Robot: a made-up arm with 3 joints. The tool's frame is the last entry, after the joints. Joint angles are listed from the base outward.
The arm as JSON. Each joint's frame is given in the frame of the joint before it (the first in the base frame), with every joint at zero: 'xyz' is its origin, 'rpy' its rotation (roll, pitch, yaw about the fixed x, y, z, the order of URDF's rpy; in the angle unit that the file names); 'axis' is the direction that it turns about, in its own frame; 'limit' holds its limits. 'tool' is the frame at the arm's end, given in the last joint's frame.
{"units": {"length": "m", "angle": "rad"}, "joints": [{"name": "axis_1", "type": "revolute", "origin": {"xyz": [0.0, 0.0, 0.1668], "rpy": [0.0, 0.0, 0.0]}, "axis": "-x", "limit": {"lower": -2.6, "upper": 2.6}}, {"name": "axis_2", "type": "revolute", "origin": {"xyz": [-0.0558, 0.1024, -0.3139], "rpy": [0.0, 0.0, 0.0]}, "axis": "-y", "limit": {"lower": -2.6, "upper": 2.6}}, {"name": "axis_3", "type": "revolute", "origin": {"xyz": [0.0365, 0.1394, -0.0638], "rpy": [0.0, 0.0, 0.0]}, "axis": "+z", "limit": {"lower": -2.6, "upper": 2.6}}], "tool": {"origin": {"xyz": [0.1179, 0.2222, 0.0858], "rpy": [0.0, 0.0, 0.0]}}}
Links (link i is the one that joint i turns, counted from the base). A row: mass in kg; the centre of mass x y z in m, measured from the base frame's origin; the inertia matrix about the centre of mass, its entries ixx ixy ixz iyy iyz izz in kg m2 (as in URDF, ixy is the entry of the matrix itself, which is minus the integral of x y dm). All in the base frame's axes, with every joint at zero. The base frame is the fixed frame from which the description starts. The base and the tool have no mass.
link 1: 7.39; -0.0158 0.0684 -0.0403; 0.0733 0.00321 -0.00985 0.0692 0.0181 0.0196
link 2: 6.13; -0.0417 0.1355 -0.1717; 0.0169 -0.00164 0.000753 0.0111 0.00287 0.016
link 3: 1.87; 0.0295 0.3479 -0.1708; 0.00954 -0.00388 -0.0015 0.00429 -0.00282 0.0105
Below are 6 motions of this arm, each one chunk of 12 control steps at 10 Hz.
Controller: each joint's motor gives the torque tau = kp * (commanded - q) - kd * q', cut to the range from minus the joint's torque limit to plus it. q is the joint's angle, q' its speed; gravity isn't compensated. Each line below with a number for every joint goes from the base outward.
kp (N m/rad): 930 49 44
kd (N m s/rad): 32 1.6 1.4
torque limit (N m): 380 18 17
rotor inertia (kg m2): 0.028 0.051 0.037
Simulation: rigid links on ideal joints. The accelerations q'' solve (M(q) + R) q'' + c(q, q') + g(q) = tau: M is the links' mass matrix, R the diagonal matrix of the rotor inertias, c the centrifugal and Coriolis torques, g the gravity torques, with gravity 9.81 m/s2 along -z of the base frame. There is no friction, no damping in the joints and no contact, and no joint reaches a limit. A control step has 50 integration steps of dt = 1/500 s. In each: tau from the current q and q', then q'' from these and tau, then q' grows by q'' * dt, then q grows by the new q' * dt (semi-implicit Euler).
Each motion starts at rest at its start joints. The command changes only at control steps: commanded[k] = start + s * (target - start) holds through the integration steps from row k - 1 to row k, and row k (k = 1, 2, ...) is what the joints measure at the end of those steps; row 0 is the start. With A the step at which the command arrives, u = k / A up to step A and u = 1 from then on. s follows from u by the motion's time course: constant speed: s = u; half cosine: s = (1 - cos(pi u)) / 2; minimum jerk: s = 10 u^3 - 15 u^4 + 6 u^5; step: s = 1 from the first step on.
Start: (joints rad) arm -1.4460 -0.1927 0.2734
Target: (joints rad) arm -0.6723 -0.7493 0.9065
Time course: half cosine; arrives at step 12
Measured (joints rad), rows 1 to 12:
1: -1.3812 -0.2036 0.2797
2: -1.3348 -0.2481 0.3050
3: -1.2781 -0.2846 0.3698
4: -1.1917 -0.3478 0.4359
5: -1.0956 -0.4157 0.5124
6: -0.9952 -0.4846 0.5961
7: -0.8956 -0.5526 0.6768
8: -0.8044 -0.6143 0.7510
9: -0.7276 -0.6664 0.8140
10: -0.6701 -0.7056 0.8611
11: -0.6357 -0.7291 0.8893
12: -0.6266 -0.7354 0.8967

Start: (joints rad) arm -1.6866 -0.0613 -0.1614
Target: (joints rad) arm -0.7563 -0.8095 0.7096
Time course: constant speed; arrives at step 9
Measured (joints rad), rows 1 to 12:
1: -1.5307 -0.1271 -0.0630
2: -1.4063 -0.2817 0.0089
3: -1.3152 -0.3301 0.1260
4: -1.2097 -0.4143 0.2255
5: -1.1038 -0.5010 0.3176
6: -1.0017 -0.5773 0.4168
7: -0.8992 -0.6560 0.5135
8: -0.7971 -0.7333 0.6087
9: -0.6957 -0.8100 0.7044
10: -0.7050 -0.7955 0.6827
11: -0.7159 -0.7997 0.6966
12: -0.7101 -0.7989 0.6932

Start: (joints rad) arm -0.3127 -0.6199 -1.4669
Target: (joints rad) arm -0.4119 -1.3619 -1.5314
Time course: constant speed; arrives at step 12
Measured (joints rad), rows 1 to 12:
1: -0.2887 -0.7139 -1.4729
2: -0.2958 -0.7949 -1.4909
3: -0.3091 -0.8306 -1.4806
4: -0.3153 -0.8908 -1.4905
5: -0.3228 -0.9529 -1.4969
6: -0.3313 -1.0074 -1.5001
7: -0.3392 -1.0648 -1.5056
8: -0.3471 -1.1229 -1.5109
9: -0.3551 -1.1800 -1.5158
10: -0.3631 -1.2375 -1.5211
11: -0.3711 -1.2951 -1.5263
12: -0.3791 -1.3527 -1.5315

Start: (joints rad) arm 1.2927 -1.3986 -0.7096
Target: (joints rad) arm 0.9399 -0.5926 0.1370
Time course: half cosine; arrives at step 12
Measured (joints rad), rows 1 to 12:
1: 1.2466 -1.3743 -0.6654
2: 1.2236 -1.3324 -0.5918
3: 1.2033 -1.2641 -0.5544
4: 1.1649 -1.1774 -0.4597
5: 1.1214 -1.0801 -0.3547
6: 1.0779 -0.9767 -0.2531
7: 1.0340 -0.8748 -0.1485
8: 0.9934 -0.7811 -0.0516
9: 0.9595 -0.7020 0.0296
10: 0.9341 -0.6428 0.0907
11: 0.9189 -0.6073 0.1273
12: 0.9151 -0.5983 0.1362

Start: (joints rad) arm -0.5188 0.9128 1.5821
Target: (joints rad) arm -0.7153 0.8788 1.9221
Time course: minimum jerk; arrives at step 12
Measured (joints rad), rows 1 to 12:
1: -0.4790 0.8891 1.6151
2: -0.4835 0.8864 1.6492
3: -0.5045 0.8898 1.6447
4: -0.5238 0.8843 1.6912
5: -0.5502 0.8802 1.7410
6: -0.5808 0.8761 1.7901
7: -0.6102 0.8715 1.8425
8: -0.6360 0.8676 1.8881
9: -0.6557 0.8647 1.9224
10: -0.6678 0.8629 1.9438
11: -0.6726 0.8622 1.9527
12: -0.6729 0.8621 1.9537

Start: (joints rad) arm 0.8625 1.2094 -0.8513
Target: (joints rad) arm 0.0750 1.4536 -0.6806
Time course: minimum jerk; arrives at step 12
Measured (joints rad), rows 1 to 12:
1: 0.8390 1.1653 -0.8012
2: 0.8156 1.1659 -0.7963
3: 0.7605 1.1911 -0.7908
4: 0.6754 1.2165 -0.7681
5: 0.5692 1.2480 -0.7456
6: 0.4516 1.2863 -0.7213
7: 0.3360 1.3250 -0.6983
8: 0.2347 1.3592 -0.6794
9: 0.1577 1.3857 -0.6657
10: 0.1106 1.4016 -0.6577
11: 0.0918 1.4068 -0.6546
12: 0.0908 1.4050 -0.6544

